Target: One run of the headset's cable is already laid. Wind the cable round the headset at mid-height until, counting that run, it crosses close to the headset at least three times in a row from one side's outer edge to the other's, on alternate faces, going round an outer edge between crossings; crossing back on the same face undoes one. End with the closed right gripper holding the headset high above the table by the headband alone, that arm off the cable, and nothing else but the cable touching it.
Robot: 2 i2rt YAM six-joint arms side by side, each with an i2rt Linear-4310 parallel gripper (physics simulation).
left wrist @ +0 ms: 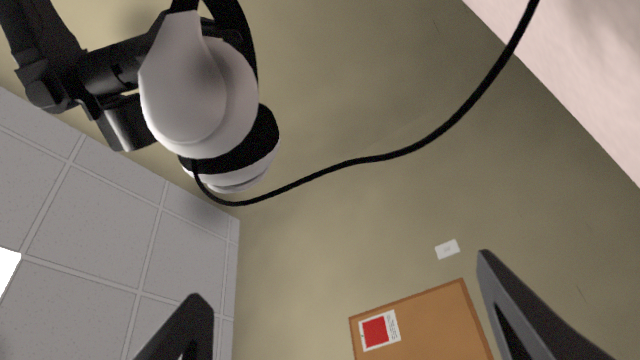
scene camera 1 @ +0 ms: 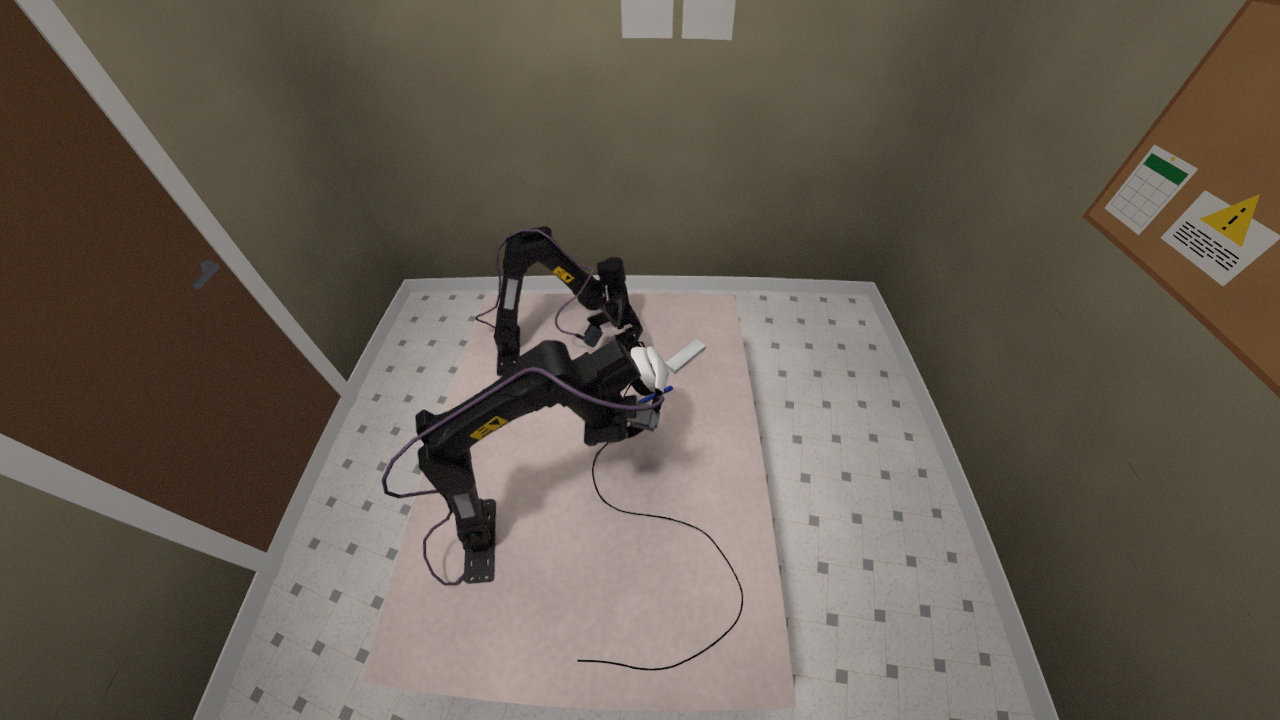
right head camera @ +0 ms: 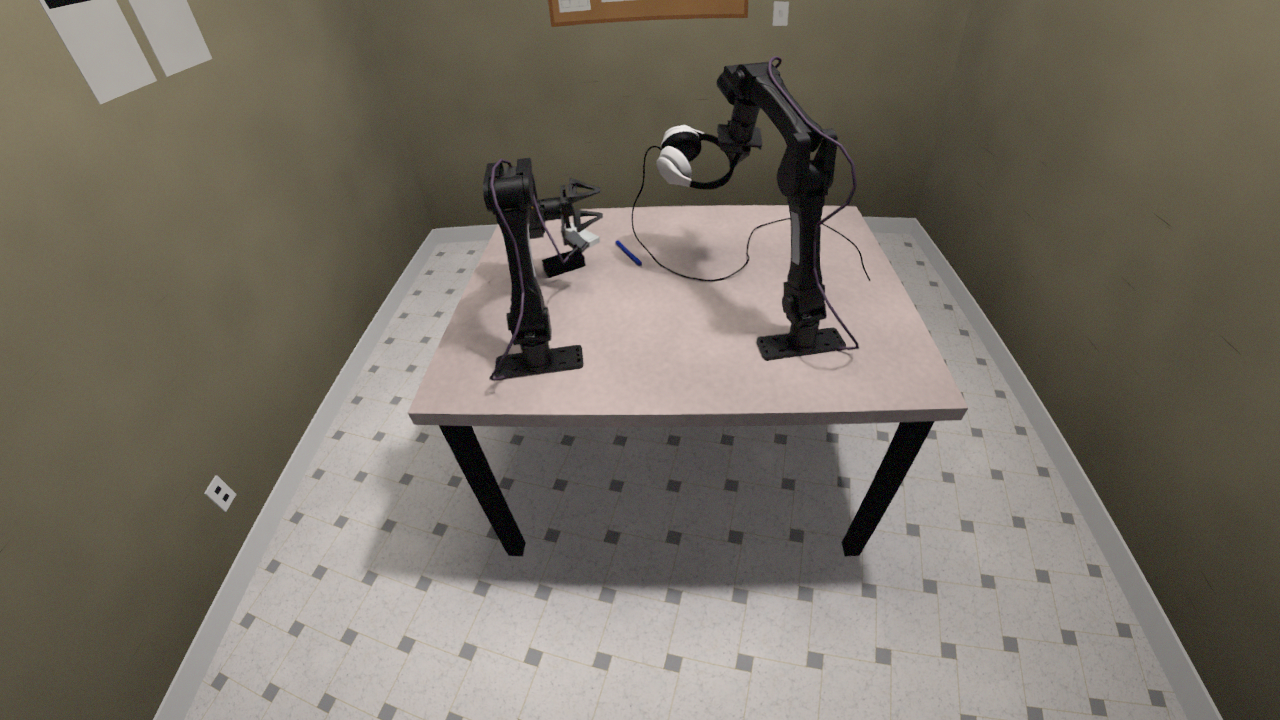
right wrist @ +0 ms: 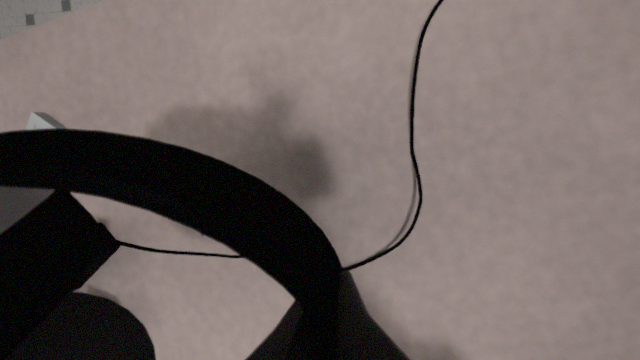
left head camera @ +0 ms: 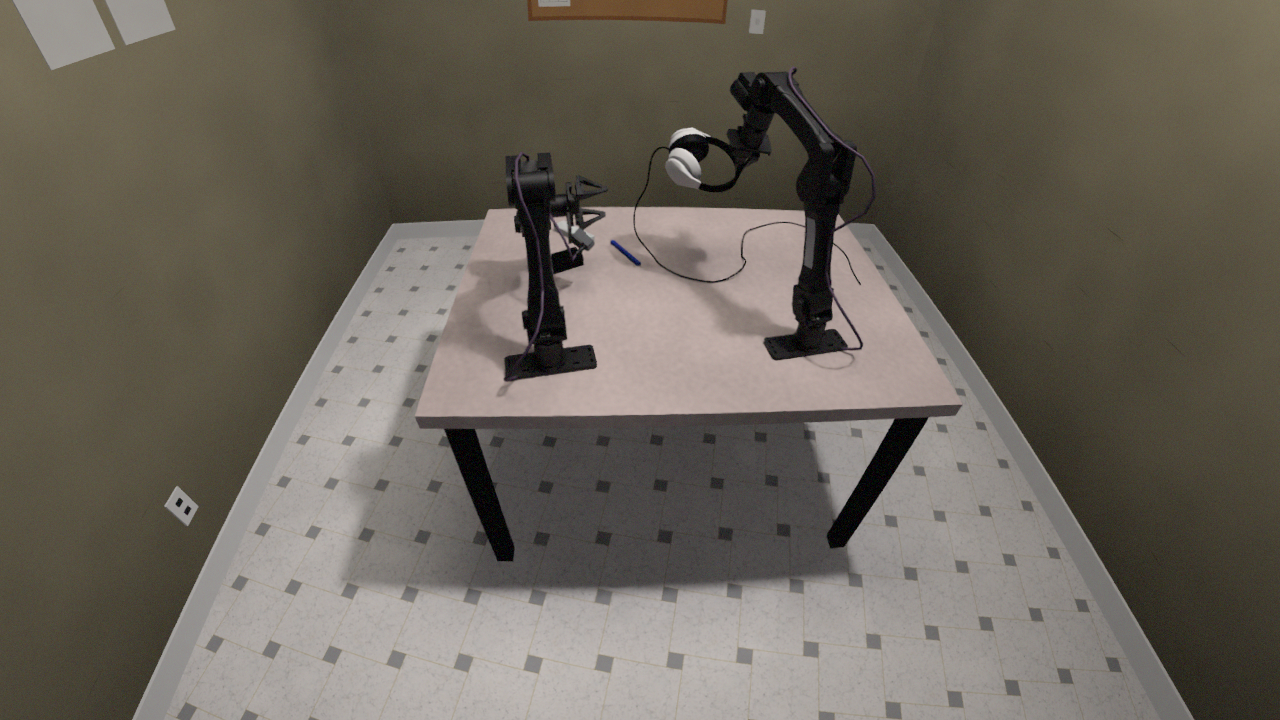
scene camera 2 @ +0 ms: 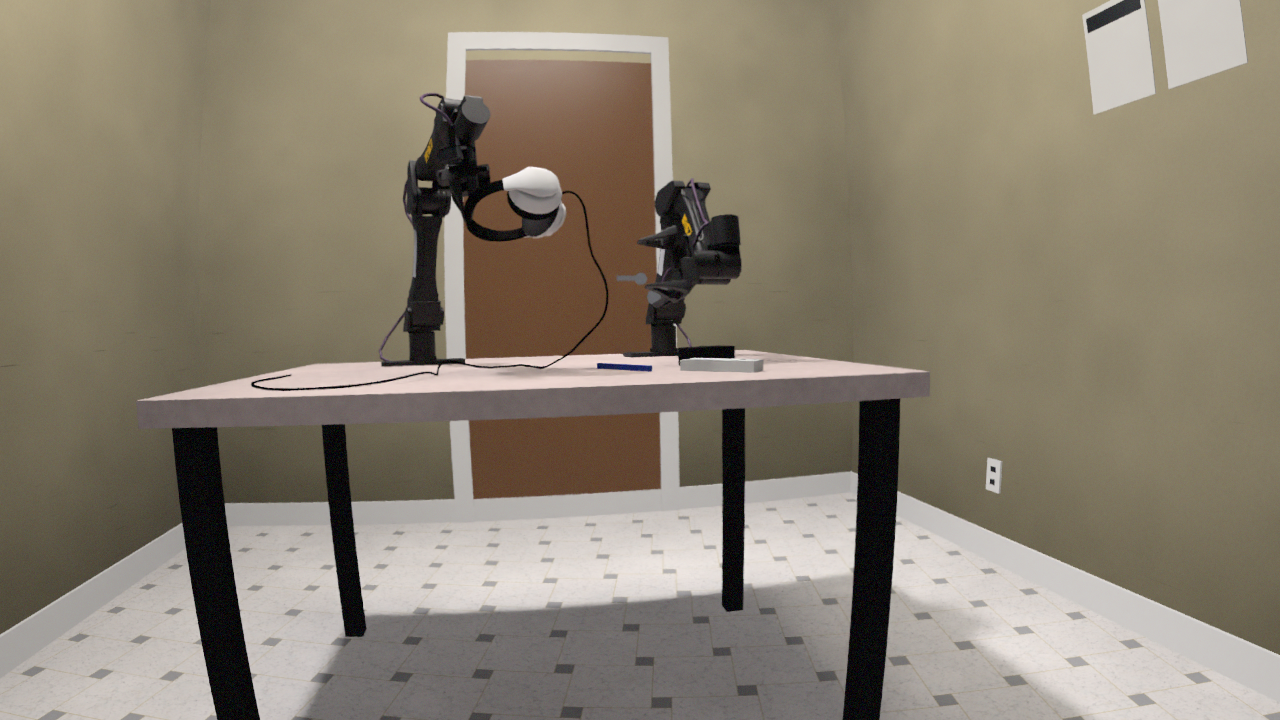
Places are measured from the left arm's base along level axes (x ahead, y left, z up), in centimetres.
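Where they show: left gripper, fingertip midpoint: (left wrist: 331,283) (scene camera 1: 625,338) (right head camera: 601,202) (left head camera: 606,201) (scene camera 2: 641,263); right gripper, fingertip midpoint: (left wrist: 241,32) (scene camera 1: 624,435) (right head camera: 732,165) (right wrist: 333,287) (left head camera: 737,169) (scene camera 2: 467,220); left arm's base, link origin: (scene camera 1: 509,350) (right head camera: 539,363) (left head camera: 550,363) (scene camera 2: 664,355); right arm's base, link origin: (scene camera 1: 481,540) (right head camera: 800,345) (left head camera: 805,345) (scene camera 2: 423,364).
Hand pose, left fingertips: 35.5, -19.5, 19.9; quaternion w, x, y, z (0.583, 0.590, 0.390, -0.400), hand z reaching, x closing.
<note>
Things, the pixels of their top centre, and the offset from my left fingertips, as dx, dy, dz. "spot": a spot on its surface instead. Level surfaces: height alone.
- black headband, surface spot: (right wrist: 175,165) spot: +1.0, -31.5, +12.6
- blue pen, top centre: (scene camera 2: 623,364) (scene camera 1: 650,396) (left head camera: 625,251) (right head camera: 628,251) +5.5, -6.2, -18.9
- table, surface height: dz -19.8
- pale grey block, top centre: (scene camera 2: 721,359) (scene camera 1: 686,353) (left head camera: 573,229) (right head camera: 580,231) +19.0, +6.7, -17.8
- black block, top centre: (scene camera 2: 706,346) (right wrist: 68,263) (left head camera: 561,255) (right head camera: 562,257) (scene camera 1: 630,344) +2.7, +12.3, -16.4
The headset, with white ear cups (left head camera: 684,167) (right head camera: 674,165) (scene camera 1: 646,367) (scene camera 2: 534,190) (left wrist: 185,85) and a black headband (right wrist: 175,165), hangs high above the table. My right gripper (left head camera: 741,157) (right wrist: 333,287) is shut on the headband; the cups point towards the left arm. The thin black cable (left head camera: 716,282) (scene camera 1: 742,595) (scene camera 2: 607,291) (left wrist: 365,160) (right wrist: 412,110) leaves a cup, hangs in a curve down to the table and runs to the right. No turn round the headset shows in these views. My left gripper (left head camera: 605,201) (right head camera: 599,202) (left wrist: 331,283) is open and empty, left of the headset and lower, apart from the cable.
A blue pen (left head camera: 625,253) (scene camera 1: 656,394) (scene camera 2: 623,366) lies on the table (left head camera: 680,376) between the arms. A pale grey block (right head camera: 586,240) (scene camera 1: 686,355) (scene camera 2: 721,364) and a black block (left head camera: 565,260) (scene camera 2: 707,351) lie below and near the left gripper.
</note>
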